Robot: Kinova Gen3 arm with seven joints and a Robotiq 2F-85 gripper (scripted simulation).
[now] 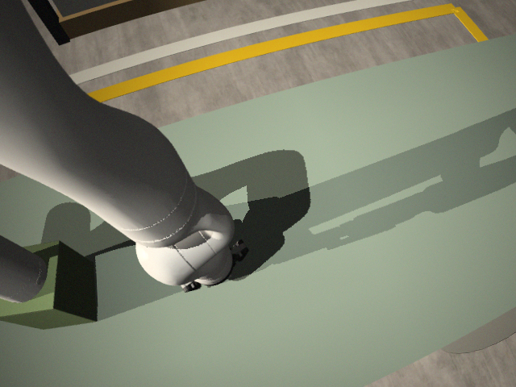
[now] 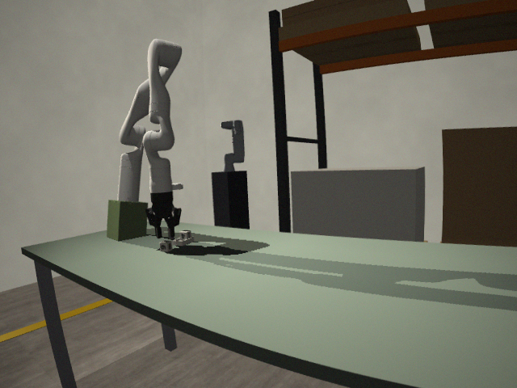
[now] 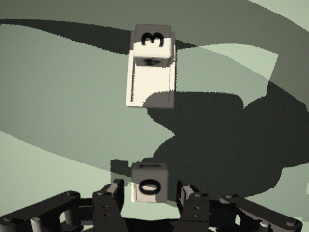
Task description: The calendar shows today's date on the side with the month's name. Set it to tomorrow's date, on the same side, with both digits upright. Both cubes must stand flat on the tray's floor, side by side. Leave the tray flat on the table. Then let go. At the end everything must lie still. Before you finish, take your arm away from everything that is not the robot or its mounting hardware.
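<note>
Now: the white cube 40 mm below my hand. Round my hand: white tray 100 mm to the left, 50 mm below, 50 mm behind.
</note>
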